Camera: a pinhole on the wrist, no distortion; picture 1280 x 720 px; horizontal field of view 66.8 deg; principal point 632.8 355.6 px. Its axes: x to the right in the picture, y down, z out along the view. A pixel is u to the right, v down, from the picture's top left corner.
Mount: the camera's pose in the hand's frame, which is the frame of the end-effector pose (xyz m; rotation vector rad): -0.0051 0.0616 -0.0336 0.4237 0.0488 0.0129
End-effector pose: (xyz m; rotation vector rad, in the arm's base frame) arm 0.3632 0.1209 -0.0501 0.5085 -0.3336 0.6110
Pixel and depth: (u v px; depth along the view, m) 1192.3 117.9 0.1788
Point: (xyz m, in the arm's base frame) 0.4605 0.0772 0.0676
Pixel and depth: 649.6 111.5 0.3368
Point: 0.4368 -0.1084 0.1002
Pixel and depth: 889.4 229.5 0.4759
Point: 0.5360 -0.1450 0.2521
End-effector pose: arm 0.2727 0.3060 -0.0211 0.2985 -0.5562 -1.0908
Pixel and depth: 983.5 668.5 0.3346
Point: 0.1628 0.2110 0.2840
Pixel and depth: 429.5 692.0 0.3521
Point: 0.0800 0.3863 0.2560
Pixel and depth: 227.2 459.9 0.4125
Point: -0.0418 0.4297 0.2041
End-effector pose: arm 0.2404 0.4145 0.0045 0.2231 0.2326 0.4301
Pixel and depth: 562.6 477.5 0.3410
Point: 0.3238 0.3252 0.2769
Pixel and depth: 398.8 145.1 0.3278
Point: 0.2986 0.2224 0.2068
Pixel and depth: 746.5 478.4 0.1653
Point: 0.2886 0.4156 0.1223
